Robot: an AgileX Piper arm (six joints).
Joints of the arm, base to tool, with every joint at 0 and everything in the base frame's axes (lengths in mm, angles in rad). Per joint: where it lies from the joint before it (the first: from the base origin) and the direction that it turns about. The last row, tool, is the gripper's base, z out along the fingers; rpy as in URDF.
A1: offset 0 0 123 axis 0 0 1
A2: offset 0 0 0 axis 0 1 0
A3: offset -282.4 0 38.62 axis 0 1 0
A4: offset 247.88 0 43.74 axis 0.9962 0 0.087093
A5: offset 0 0 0 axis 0 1 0
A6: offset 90.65 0 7.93 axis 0.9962 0 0.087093
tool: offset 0 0 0 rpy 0 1.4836 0
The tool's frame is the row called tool.
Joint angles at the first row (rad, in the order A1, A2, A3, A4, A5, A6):
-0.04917, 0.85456, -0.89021, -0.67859, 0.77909, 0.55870
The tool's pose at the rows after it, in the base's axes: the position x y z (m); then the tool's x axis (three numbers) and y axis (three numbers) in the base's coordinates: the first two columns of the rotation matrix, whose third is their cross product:
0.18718 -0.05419 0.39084 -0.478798 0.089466 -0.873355 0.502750 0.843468 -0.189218
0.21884 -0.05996 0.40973 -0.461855 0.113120 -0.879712 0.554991 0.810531 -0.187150
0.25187 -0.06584 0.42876 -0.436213 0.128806 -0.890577 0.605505 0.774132 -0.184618
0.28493 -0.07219 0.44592 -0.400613 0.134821 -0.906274 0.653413 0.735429 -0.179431
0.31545 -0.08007 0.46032 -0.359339 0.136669 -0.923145 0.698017 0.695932 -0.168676
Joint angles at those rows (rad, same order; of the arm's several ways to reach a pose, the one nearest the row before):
-0.04921, 0.98324, -1.01760, -0.74442, 0.81621, 0.63865
-0.04916, 1.11596, -1.16504, -0.79398, 0.85897, 0.69399
-0.04933, 1.25114, -1.33090, -0.83999, 0.90632, 0.73521
-0.05190, 1.38543, -1.50528, -0.88682, 0.94864, 0.76773
-0.06137, 1.51394, -1.68213, -0.92527, 0.98514, 0.78697

